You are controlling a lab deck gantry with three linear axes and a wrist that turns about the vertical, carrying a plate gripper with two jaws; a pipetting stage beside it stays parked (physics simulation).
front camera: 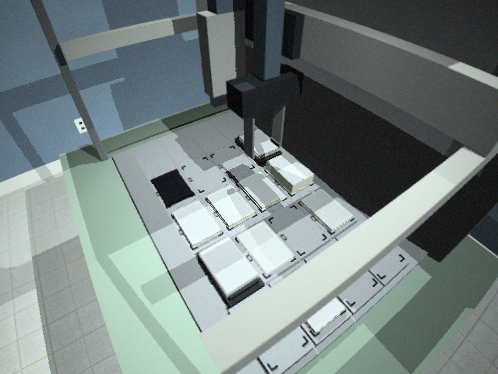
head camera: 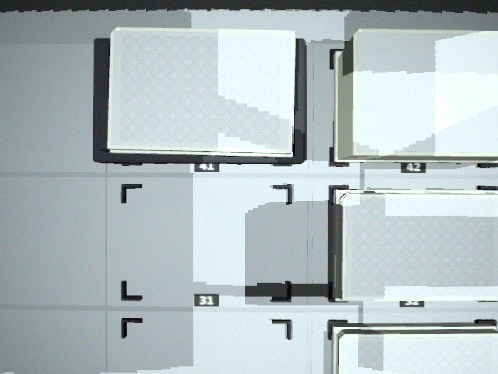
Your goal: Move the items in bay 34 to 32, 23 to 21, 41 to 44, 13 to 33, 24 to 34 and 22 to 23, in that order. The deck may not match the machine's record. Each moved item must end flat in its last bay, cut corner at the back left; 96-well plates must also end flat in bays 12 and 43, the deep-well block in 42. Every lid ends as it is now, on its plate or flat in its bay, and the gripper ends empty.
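Frame: origin at the robot's base, x back, y right, z up, level; centimetres.
Seen in the pictures: gripper, fingertip midpoint: (front camera: 263, 149); robot's base at its link origin: (front camera: 151, 181).
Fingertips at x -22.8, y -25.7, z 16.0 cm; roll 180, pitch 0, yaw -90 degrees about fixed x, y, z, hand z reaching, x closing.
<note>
Pixels of each thing's top centre, then the offset from my fingertips to it. "pt": a spot on its surface instead.
- pale plate at its top centre: (head camera: 200, 89) (front camera: 259, 141) dx +16.3, dy -10.9, dz -12.3 cm
- dark base at a spot on its surface: (head camera: 101, 100) pt dx +23.3, dy -10.4, dz -12.9 cm
- pale item at its top centre: (front camera: 227, 262) dx -16.3, dy +21.2, dz -12.3 cm
- tall deep-well block at its top centre: (head camera: 448, 92) (front camera: 290, 167) dx +0.0, dy -10.7, dz -11.8 cm
- black item at its top centre: (front camera: 171, 185) dx +16.4, dy +21.4, dz -15.2 cm
My gripper (front camera: 264, 153) hangs by bay 41 in the front view, its two jaws apart and nothing seen held; it does not show in the head view. A pale plate (front camera: 258, 142) (head camera: 170, 90) sits on a dark base (head camera: 101, 100) in bay 41. A plate (front camera: 261, 190) (head camera: 420, 250) lies in bay 32, cut corner at the back left. Pale items lie in bays 22 (front camera: 231, 206) (head camera: 425, 355), 23 (front camera: 266, 246) and 24 (front camera: 326, 316). Bay 13 holds a pale item (front camera: 230, 267) on a dark base. The beam partly hides bays 34 and 44.
The tall deep-well block (front camera: 290, 173) (head camera: 400, 100) stands in bay 42. Plates lie in bays 12 (front camera: 196, 223) and 43 (front camera: 328, 209). A black item (front camera: 172, 188) lies in bay 11. A pale frame beam (front camera: 345, 250) crosses the front view.
</note>
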